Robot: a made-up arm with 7 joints. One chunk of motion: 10 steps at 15 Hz.
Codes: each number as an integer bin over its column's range. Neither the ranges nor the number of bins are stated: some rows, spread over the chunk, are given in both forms.
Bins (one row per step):
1: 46 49 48 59 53 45 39
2: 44 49 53 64 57 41 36
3: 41 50 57 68 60 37 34
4: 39 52 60 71 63 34 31
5: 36 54 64 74 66 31 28
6: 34 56 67 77 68 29 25
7: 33 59 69 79 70 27 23
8: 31 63 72 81 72 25 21
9: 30 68 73 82 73 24 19
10: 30 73 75 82 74 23 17
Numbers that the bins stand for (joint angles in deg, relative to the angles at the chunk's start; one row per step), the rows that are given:
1: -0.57 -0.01 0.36 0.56 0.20 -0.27 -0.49
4: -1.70 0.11 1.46 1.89 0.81 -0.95 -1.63
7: -2.67 0.40 2.28 2.79 1.24 -1.37 -2.76
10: -3.16 0.97 2.82 3.12 1.48 -1.62 -3.61
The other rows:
2: -0.89 -0.01 0.82 1.11 0.45 -0.52 -0.92
3: -1.38 0.03 1.18 1.56 0.63 -0.76 -1.20
5: -2.18 0.19 1.82 2.23 1.00 -1.13 -2.05
6: -2.51 0.28 2.09 2.56 1.12 -1.25 -2.48
8: -2.99 0.56 2.55 3.01 1.36 -1.49 -3.04
9: -3.16 0.76 2.64 3.12 1.42 -1.56 -3.33

